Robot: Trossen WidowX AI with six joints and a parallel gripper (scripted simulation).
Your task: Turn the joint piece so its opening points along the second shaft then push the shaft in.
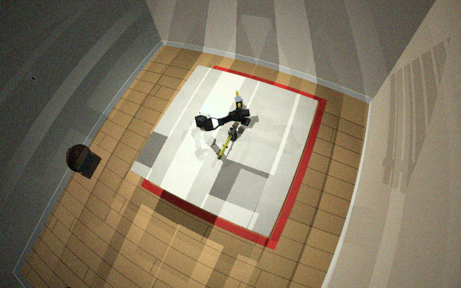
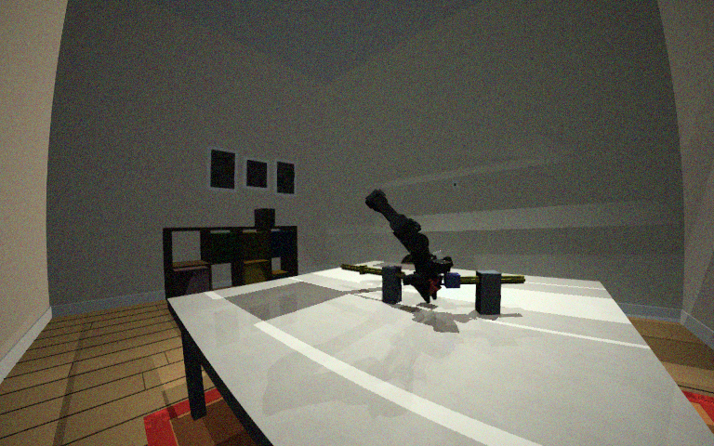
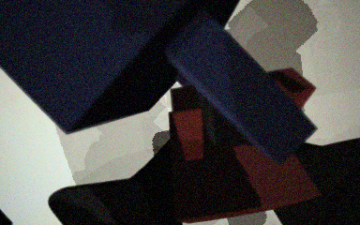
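The red square joint piece is 5 cm above my gripper tip.
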